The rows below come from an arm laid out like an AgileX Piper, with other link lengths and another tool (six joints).
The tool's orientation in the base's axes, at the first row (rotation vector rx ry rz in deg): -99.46, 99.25, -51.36
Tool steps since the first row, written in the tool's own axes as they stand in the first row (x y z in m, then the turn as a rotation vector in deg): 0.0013, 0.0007, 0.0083, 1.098, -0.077, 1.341; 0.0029, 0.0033, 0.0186, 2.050, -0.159, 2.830; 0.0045, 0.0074, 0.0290, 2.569, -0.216, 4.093; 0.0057, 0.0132, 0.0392, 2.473, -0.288, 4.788; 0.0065, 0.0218, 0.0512, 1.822, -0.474, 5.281; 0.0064, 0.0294, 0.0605, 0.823, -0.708, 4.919
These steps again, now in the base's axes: 0.0058, -0.0021, -0.0058, 1.027, -1.207, -0.706; 0.0119, -0.0047, -0.0142, 2.176, -2.282, -1.515; 0.0171, -0.0073, -0.0239, 3.153, -2.907, -2.238; 0.0210, -0.0097, -0.0347, 3.732, -2.869, -2.639; 0.0246, -0.0119, -0.0489, 4.253, -2.257, -2.872; 0.0267, -0.0129, -0.0607, 4.169, -1.221, -2.551
